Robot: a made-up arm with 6 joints. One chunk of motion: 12 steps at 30 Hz.
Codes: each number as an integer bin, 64 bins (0 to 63) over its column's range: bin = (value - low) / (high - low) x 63, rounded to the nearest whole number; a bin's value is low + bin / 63 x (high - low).
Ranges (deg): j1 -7..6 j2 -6..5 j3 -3..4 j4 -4..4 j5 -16..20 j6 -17..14
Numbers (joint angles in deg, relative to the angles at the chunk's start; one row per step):
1: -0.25 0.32 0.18 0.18 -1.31 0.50
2: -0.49 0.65 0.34 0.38 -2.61 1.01
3: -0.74 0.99 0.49 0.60 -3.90 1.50
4: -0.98 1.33 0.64 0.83 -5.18 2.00
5: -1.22 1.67 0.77 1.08 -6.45 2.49
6: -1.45 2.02 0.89 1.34 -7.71 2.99
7: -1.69 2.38 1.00 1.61 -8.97 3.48
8: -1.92 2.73 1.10 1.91 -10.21 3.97
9: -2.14 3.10 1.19 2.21 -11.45 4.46
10: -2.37 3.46 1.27 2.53 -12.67 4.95
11: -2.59 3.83 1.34 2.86 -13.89 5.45
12: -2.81 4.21 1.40 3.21 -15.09 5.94
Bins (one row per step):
1: 33 36 29 33 26 36
2: 32 38 30 34 23 37
3: 30 40 31 36 21 38
4: 29 42 33 38 19 39
5: 28 44 34 40 17 40
6: 27 46 35 42 15 41
7: 26 48 36 44 12 42
8: 25 50 37 47 10 43
9: 24 52 38 49 8 44
10: 22 54 38 51 6 45
11: 21 56 39 54 4 46
12: 20 58 40 57 2 47

